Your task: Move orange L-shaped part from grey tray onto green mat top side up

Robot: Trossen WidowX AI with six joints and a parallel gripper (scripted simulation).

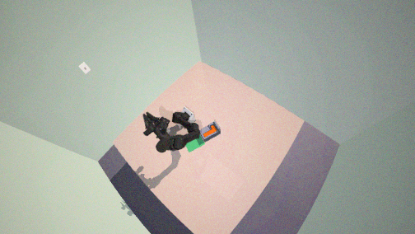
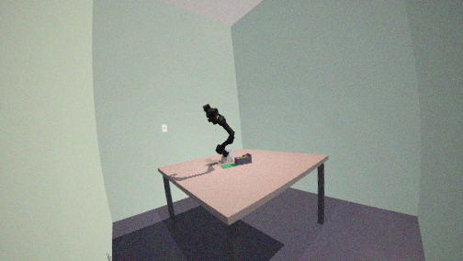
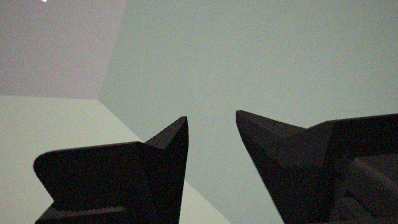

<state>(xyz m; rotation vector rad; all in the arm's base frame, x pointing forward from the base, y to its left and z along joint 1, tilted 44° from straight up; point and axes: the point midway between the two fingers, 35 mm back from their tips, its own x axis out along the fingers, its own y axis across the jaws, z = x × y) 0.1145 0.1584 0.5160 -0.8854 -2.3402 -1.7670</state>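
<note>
Now: gripper tip 530 mm above the orange L-shaped part, 310 mm to the right of it and 130 mm short of it. From my gripper tip the other things lie so: green mat (590 mm below, 150 mm to the left, 80 mm ahead).
</note>
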